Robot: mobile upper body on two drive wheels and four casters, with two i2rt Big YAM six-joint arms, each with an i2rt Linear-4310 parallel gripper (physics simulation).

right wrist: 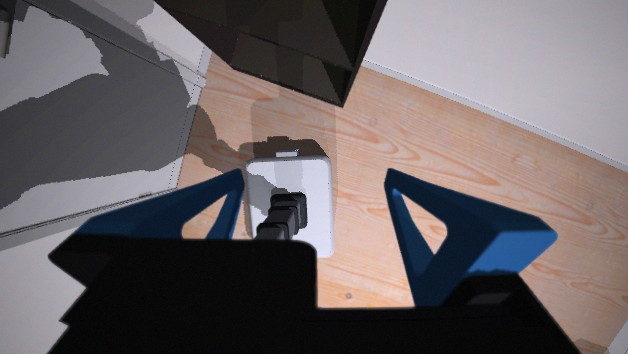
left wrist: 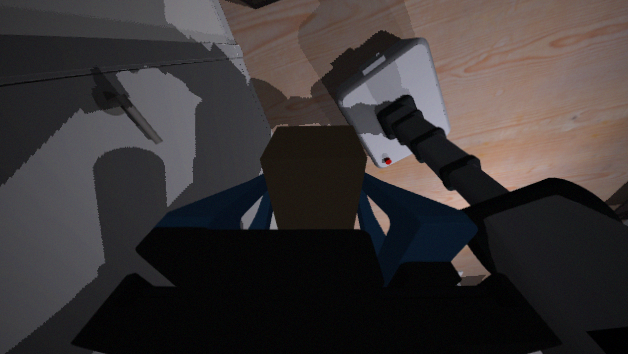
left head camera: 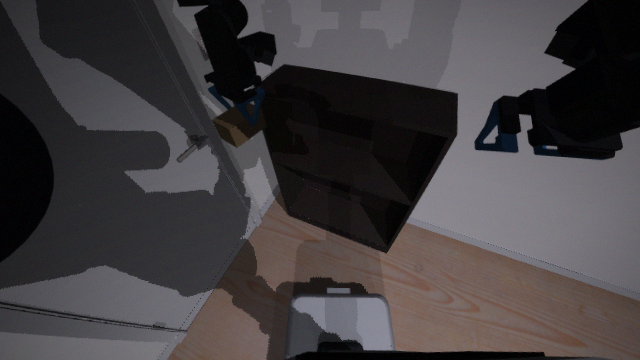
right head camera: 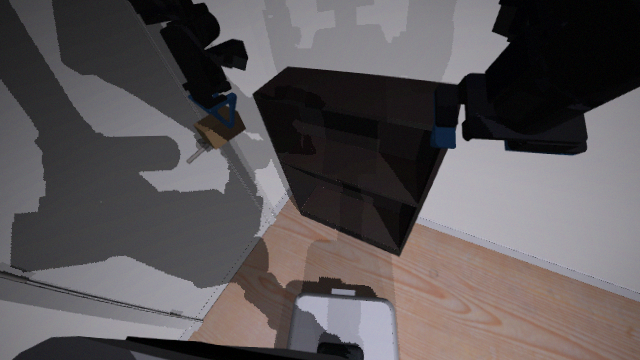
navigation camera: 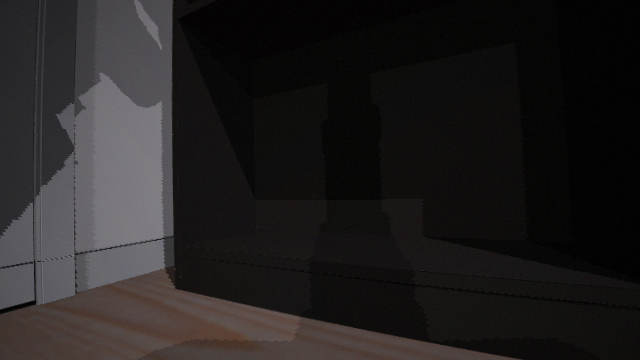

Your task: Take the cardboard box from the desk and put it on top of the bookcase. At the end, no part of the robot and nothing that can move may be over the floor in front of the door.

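Places are measured from the left arm's base along level axes (x back, y right, z up), in millimetres.
Where they show: left gripper, fingertip midpoint: (left wrist: 314, 176) (left head camera: 245, 119) (right head camera: 225, 122); right gripper, fingertip midpoint: (right wrist: 314, 176) (left head camera: 505, 148) (right head camera: 468, 143).
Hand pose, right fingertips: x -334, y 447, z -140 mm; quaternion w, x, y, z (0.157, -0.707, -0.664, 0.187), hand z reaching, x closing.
Observation:
Each offset is from my right fingertips to the top centre of the thing. "*": to the spot under its first point. Level surfaces: height alone.
The brown cardboard box @[dz -33, dx -152, dy -471 mm] (left head camera: 237, 134) (right head camera: 220, 134) (left wrist: 317, 190) is held between the fingers of my left gripper (left head camera: 242, 117) (right head camera: 216, 116) (left wrist: 314, 176), which is shut on it. In both head views the box shows at the upper left of the dark bookcase (left head camera: 400, 105) (right head camera: 370, 90), near its left side; its height against the top cannot be told. The bookcase also shows in the right wrist view (right wrist: 367, 30) and large and close in the navigation view (navigation camera: 250, 290). My right gripper (left head camera: 522, 147) (right head camera: 477, 145) (right wrist: 314, 176) is open and empty. The desk does not show.
The grey door (left head camera: 100, 225) (right head camera: 125, 225) (right wrist: 125, 125) stands at the left, with its handle @[* dz -336, dx -369, dy -848 mm] (left head camera: 187, 150) (right head camera: 200, 151) (left wrist: 142, 120) near the box in the head views. My white base (left head camera: 372, 310) (right head camera: 377, 320) (left wrist: 425, 75) (right wrist: 320, 225) stands on the wooden floor @[dz -1270 mm] (left head camera: 475, 290) before the bookcase.

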